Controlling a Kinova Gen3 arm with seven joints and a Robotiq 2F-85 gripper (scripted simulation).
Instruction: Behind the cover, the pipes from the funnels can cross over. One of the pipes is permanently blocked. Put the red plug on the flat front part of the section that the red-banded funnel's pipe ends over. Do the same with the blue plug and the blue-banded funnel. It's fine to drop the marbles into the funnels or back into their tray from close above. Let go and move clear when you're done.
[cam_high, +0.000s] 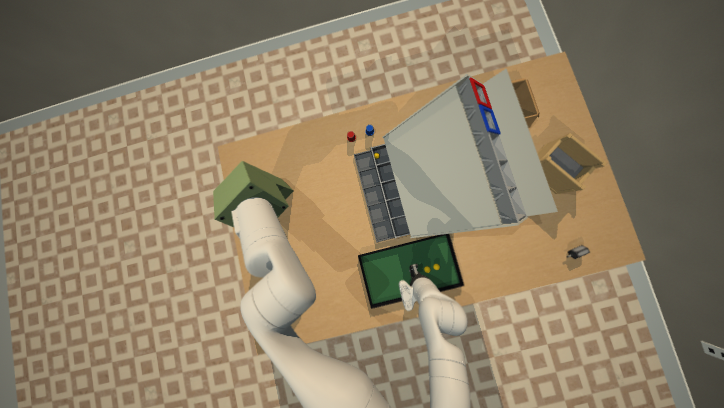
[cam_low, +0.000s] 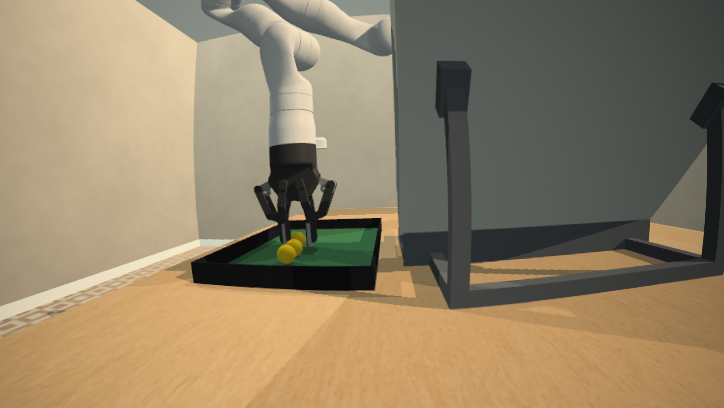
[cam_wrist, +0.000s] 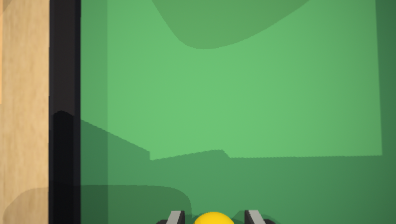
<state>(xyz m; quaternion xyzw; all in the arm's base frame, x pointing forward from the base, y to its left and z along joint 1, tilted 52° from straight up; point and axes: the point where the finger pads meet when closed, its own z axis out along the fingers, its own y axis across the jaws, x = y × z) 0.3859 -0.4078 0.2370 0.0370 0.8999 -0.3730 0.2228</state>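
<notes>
Now: hand 20 mm to the right of the green marble tray and 20 mm above it. From my hand the other things lie so: grey cover 310 mm to the left, 200 mm ahead, 180 mm above; then dark object 590 mm ahead, 230 mm to the right, 10 mm below.
</notes>
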